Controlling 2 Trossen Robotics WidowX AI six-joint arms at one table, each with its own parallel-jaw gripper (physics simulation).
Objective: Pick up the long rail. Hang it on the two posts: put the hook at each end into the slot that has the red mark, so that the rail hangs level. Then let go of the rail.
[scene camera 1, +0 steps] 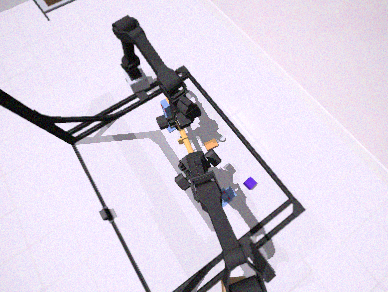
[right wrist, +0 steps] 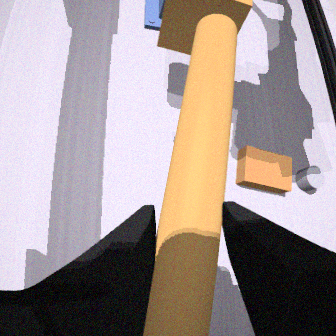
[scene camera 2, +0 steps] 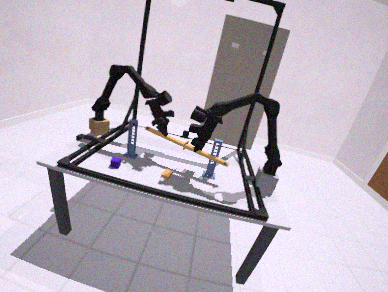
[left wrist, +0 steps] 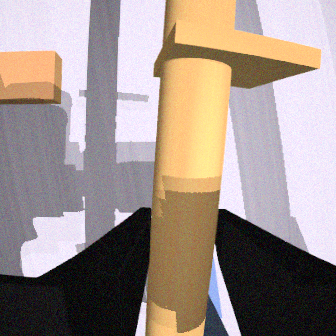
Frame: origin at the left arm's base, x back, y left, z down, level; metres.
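Seen in the pictures: left gripper, fingertip midpoint: (scene camera 1: 181,129) (scene camera 2: 195,150) (left wrist: 182,218); right gripper, fingertip midpoint: (right wrist: 188,213) (scene camera 2: 166,136); left arm's base, link origin: (scene camera 1: 134,74) (scene camera 2: 269,172); right arm's base, link origin: (scene camera 2: 99,119).
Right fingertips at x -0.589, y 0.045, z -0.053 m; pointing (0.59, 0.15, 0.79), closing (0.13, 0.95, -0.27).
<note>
Offsets run from my right fingertips to a thing's middle. "*": to the spot under its first point.
The long yellow-orange rail {dy +0.012, dx +0.114, dz +0.015 m} (scene camera 1: 186,142) (scene camera 2: 172,141) (left wrist: 192,125) (right wrist: 205,125) is held above the table by both grippers. In scene camera 2 it slopes down to the right. My left gripper (scene camera 2: 196,148) (left wrist: 182,218) is shut on it, right of its middle plate there. My right gripper (scene camera 2: 165,133) (right wrist: 188,213) is shut on it nearer its left end. One blue post {dy +0.053, dx -0.178, dz +0.046 m} (scene camera 2: 132,140) stands left of the rail, with a gap between them in the picture. The other blue post {dy +0.004, dx +0.276, dz +0.046 m} (scene camera 2: 213,161) (scene camera 1: 165,107) is crossed by the rail in scene camera 2. The end hooks are unclear.
An orange block {dy +0.134, dx +0.075, dz +0.143 m} (scene camera 1: 211,144) (scene camera 2: 166,173) (left wrist: 30,77) (right wrist: 265,170) lies on the table beside the rail's line, near a small pale round piece {dy +0.199, dx +0.074, dz +0.143 m} (scene camera 1: 222,138) (right wrist: 311,180). A purple cube {dy +0.194, dx -0.184, dz +0.134 m} (scene camera 1: 250,183) (scene camera 2: 115,162) lies near the black frame bar {* dy +0.290, dx +0.043, dz +0.137 m} (scene camera 1: 240,135) (scene camera 2: 160,192).
</note>
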